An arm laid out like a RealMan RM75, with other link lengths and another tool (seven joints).
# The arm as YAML. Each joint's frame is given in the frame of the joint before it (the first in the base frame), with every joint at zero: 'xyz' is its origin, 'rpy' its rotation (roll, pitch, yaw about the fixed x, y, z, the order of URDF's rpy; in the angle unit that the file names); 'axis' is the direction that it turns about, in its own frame. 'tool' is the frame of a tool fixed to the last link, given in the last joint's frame.
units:
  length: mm
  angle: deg
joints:
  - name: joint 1
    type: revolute
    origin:
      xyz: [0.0, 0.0, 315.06]
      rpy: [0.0, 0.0, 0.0]
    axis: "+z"
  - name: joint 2
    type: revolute
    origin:
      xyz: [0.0, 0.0, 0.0]
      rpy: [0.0, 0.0, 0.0]
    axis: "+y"
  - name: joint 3
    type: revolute
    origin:
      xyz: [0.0, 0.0, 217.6]
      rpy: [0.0, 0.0, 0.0]
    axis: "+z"
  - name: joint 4
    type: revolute
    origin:
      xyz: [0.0, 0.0, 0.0]
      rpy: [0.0, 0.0, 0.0]
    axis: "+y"
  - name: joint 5
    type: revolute
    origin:
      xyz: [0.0, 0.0, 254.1]
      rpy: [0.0, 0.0, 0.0]
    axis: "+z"
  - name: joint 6
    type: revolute
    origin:
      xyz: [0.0, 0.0, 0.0]
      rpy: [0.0, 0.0, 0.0]
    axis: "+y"
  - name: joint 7
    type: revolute
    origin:
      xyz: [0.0, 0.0, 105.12]
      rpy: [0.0, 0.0, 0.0]
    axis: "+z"
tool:
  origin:
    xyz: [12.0, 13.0, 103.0]
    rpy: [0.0, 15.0, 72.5]
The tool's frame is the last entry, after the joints.
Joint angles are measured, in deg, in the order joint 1, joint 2, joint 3, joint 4, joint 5, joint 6, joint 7. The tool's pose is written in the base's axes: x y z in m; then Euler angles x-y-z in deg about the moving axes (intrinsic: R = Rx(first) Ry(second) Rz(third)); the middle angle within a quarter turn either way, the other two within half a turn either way. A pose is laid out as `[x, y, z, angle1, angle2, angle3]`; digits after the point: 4 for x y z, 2 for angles.
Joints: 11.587, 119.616, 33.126, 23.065, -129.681, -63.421, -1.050
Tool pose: [0.3052, 0.3170, -0.0549, -120.15, -13.80, 112.40]
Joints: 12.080, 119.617, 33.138, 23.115, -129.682, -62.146, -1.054
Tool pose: [0.3055, 0.3190, -0.0581, -121.03, -13.34, 112.29]
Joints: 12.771, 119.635, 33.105, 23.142, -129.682, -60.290, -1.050
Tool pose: [0.3062, 0.3214, -0.0628, -122.36, -12.62, 112.12]
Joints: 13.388, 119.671, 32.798, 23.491, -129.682, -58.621, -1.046
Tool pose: [0.3043, 0.3229, -0.0686, -123.76, -12.34, 112.01]
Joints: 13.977, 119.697, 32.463, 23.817, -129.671, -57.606, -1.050
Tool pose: [0.3009, 0.3246, -0.0729, -124.75, -12.48, 111.81]
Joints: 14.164, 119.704, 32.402, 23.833, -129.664, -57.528, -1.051
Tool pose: [0.2998, 0.3254, -0.0734, -124.87, -12.61, 111.70]
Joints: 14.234, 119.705, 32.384, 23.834, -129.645, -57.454, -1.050
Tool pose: [0.2996, 0.3256, -0.0736, -124.93, -12.61, 111.67]
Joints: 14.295, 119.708, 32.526, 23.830, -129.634, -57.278, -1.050
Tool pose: [0.2999, 0.3263, -0.0735, -124.91, -12.48, 111.73]
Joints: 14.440, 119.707, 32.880, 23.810, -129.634, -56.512, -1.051
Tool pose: [0.3018, 0.3275, -0.0739, -125.10, -11.92, 111.88]
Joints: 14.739, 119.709, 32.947, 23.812, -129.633, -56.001, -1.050
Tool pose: [0.3015, 0.3288, -0.0749, -125.40, -11.78, 111.80]
